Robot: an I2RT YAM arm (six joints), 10 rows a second.
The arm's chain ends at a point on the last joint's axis. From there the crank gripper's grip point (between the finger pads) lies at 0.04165 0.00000 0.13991 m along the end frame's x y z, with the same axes.
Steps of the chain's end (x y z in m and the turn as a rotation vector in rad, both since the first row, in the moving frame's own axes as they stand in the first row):
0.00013 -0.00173 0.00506 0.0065 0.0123 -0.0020
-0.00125 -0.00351 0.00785 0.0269 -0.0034 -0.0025
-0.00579 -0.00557 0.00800 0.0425 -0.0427 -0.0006
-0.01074 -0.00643 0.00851 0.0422 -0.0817 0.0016
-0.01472 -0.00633 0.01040 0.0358 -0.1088 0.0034
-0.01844 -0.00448 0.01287 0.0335 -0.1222 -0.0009
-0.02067 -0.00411 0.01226 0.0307 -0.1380 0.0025
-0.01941 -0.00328 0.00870 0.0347 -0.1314 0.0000
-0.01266 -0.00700 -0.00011 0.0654 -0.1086 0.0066
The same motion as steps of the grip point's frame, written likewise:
0.00185 -0.00272 0.00453 0.0065 0.0123 -0.0020
-0.00173 -0.00738 0.00794 0.0269 -0.0034 -0.0025
-0.01180 -0.01157 0.00952 0.0425 -0.0427 -0.0006
-0.02229 -0.01234 0.01132 0.0422 -0.0817 0.0016
-0.03015 -0.01129 0.01401 0.0358 -0.1088 0.0034
-0.03580 -0.00927 0.01682 0.0335 -0.1222 -0.0009
-0.04030 -0.00840 0.01659 0.0307 -0.1380 0.0025
-0.03810 -0.00821 0.01287 0.0347 -0.1314 0.0000
-0.02803 -0.01605 0.00329 0.0654 -0.1086 0.0066

